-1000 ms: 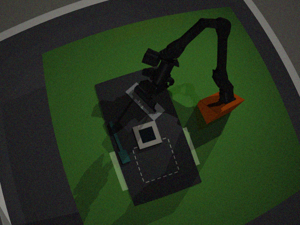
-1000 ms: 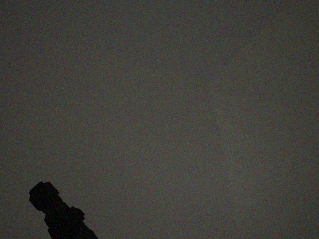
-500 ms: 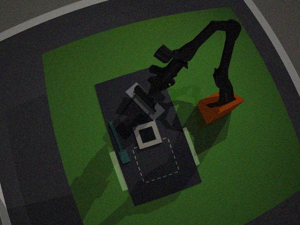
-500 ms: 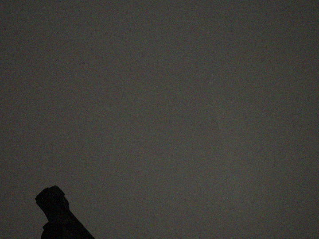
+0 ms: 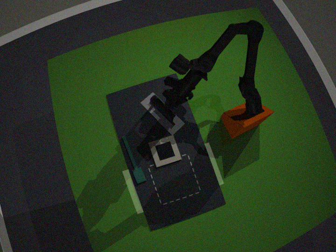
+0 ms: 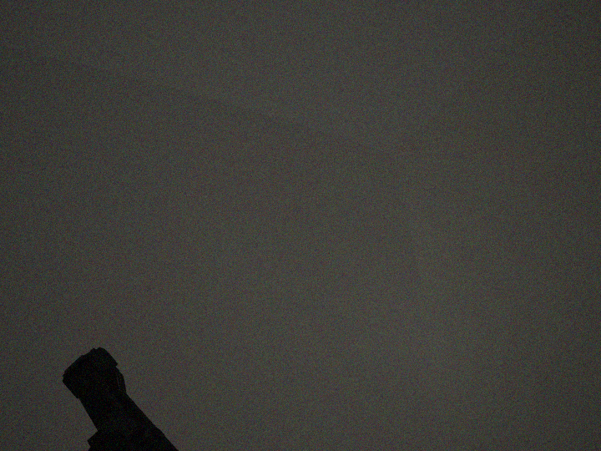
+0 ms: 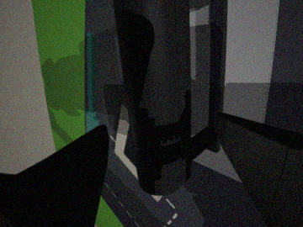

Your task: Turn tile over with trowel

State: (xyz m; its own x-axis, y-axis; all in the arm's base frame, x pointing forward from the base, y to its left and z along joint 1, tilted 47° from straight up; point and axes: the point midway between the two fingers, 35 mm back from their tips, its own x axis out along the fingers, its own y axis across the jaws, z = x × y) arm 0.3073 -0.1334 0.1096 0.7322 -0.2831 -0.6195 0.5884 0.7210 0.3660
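The tile is 7 cm ahead of my gripper tip, 14 cm to the left of it and 7 cm below it. Also, from my gripper tip: teal trowel 21 cm ahead, 14 cm to the left, 7 cm below.
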